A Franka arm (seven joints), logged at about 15 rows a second.
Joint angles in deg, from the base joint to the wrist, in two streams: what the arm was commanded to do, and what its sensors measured. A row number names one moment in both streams.
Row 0, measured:
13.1 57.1 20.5 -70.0 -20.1 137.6 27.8
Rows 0 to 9, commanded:
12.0 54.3 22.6 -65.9 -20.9 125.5 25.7
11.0 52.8 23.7 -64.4 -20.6 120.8 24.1
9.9 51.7 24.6 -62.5 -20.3 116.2 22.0
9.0 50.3 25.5 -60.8 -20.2 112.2 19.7
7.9 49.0 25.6 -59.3 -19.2 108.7 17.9
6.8 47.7 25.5 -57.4 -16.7 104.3 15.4
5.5 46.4 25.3 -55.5 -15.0 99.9 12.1
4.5 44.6 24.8 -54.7 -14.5 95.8 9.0
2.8 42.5 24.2 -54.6 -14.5 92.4 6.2
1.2 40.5 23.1 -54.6 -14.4 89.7 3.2
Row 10, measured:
5.4 45.3 24.0 -55.1 -16.0 97.4 11.1
